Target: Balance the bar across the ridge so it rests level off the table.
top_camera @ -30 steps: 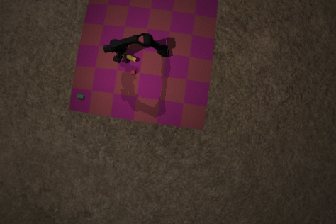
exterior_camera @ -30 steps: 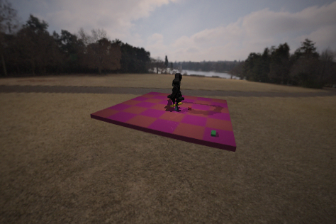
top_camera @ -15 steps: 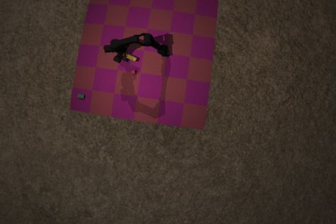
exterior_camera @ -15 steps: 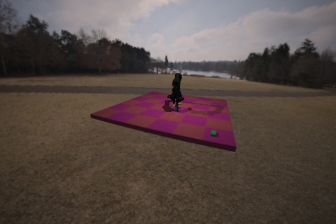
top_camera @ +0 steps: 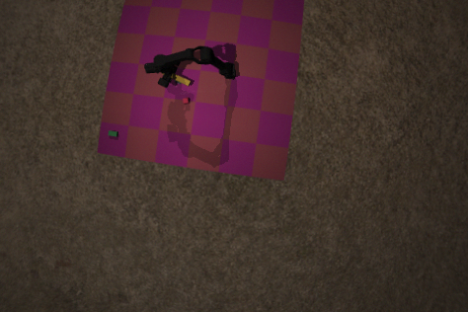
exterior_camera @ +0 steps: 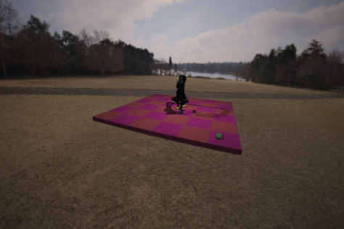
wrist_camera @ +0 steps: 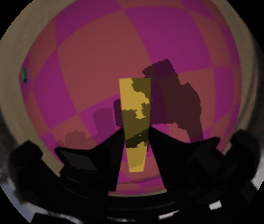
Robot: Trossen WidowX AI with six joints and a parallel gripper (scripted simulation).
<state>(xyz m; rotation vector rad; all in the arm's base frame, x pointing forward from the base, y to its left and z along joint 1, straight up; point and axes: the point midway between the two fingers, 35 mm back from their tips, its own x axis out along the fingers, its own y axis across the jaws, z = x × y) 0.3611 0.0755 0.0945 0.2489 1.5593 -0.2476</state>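
Right now my gripper tip is 3 cm past the yellow bar and 1 cm to the right of it. From my gripper tip the other things lie so: small red cube 14 cm to the left, 10 cm behind, 4 cm below; green block 42 cm to the left, 38 cm ahead, 5 cm below.
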